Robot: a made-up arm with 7 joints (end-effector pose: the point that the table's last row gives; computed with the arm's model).
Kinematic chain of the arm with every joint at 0, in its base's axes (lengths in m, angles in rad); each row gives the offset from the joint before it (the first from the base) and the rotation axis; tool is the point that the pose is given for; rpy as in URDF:
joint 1: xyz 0 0 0.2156 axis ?
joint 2: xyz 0 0 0 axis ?
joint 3: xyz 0 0 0.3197 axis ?
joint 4: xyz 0.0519 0 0 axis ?
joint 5: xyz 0.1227 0 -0.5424 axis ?
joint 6: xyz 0 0 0 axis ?
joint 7: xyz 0.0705 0 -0.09 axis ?
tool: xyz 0 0 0 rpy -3.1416 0 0
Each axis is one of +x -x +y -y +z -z.
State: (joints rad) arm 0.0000 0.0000 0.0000 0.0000 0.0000 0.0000 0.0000
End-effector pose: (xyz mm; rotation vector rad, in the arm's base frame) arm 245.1 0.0 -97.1 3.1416 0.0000 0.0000
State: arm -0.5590 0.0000 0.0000 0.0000 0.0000 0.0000 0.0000
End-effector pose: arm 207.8 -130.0 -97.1 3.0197 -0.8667 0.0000
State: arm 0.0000 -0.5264 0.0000 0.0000 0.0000 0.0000 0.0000
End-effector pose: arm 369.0 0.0 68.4 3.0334 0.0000 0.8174
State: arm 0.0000 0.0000 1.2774 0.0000 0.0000 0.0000 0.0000
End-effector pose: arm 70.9 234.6 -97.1 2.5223 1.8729 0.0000
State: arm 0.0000 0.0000 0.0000 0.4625 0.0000 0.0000 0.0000
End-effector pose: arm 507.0 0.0 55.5 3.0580 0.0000 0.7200
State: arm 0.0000 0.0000 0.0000 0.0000 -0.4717 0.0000 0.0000
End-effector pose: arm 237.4 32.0 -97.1 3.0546 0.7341 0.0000
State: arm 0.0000 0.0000 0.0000 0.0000 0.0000 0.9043 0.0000
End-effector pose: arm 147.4 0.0 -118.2 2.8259 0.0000 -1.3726
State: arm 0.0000 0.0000 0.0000 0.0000 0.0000 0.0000 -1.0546
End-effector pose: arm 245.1 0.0 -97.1 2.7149 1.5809 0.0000
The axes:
joint 1: +z
joint 2: +y
joint 3: +z
joint 4: -y
joint 5: -z
joint 6: +y
joint 7: -z

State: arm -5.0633 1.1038 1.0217 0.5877 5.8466 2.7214 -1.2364
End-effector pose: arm -246.2 128.3 -11.1 -1.1757 0.4787 -1.9472
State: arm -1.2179 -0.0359 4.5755 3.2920 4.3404 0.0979 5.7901
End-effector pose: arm 140.4 6.4 1154.0 -0.2554 -0.0976 -2.2057
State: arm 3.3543 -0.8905 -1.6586 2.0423 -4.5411 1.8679 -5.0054
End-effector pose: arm 394.0 611.9 709.2 -0.6276 -0.7191 2.5089
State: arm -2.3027 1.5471 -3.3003 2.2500 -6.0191 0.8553 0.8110
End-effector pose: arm -479.1 -642.6 726.6 -0.1954 -0.0277 -1.2836
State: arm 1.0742 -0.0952 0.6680 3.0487 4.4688 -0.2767 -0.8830
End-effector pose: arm -132.1 -85.0 1142.8 -0.3835 -0.1596 2.1593
